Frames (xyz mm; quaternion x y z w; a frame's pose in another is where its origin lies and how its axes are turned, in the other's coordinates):
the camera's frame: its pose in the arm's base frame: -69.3 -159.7 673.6 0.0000 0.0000 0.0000 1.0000
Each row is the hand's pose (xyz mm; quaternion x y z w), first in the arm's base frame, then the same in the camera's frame.
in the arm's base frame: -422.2 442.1 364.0 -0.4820 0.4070 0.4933 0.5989
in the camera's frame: -352.9 601.8 -309.6 -0.4820 0.4070 0.4933 0.5989
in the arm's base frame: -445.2 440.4 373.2 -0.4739 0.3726 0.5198 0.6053
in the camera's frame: -375.9 600.1 -300.4 -0.4739 0.3726 0.5198 0.6053
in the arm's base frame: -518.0 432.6 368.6 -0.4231 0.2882 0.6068 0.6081
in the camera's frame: -448.7 592.3 -305.0 -0.4231 0.2882 0.6068 0.6081
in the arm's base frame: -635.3 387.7 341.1 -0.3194 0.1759 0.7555 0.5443
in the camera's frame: -566.0 547.4 -332.5 -0.3194 0.1759 0.7555 0.5443
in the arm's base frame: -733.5 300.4 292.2 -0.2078 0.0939 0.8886 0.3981
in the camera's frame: -664.2 460.1 -381.4 -0.2078 0.0939 0.8886 0.3981
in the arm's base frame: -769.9 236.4 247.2 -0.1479 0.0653 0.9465 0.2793
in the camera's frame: -700.6 396.1 -426.4 -0.1479 0.0653 0.9465 0.2793
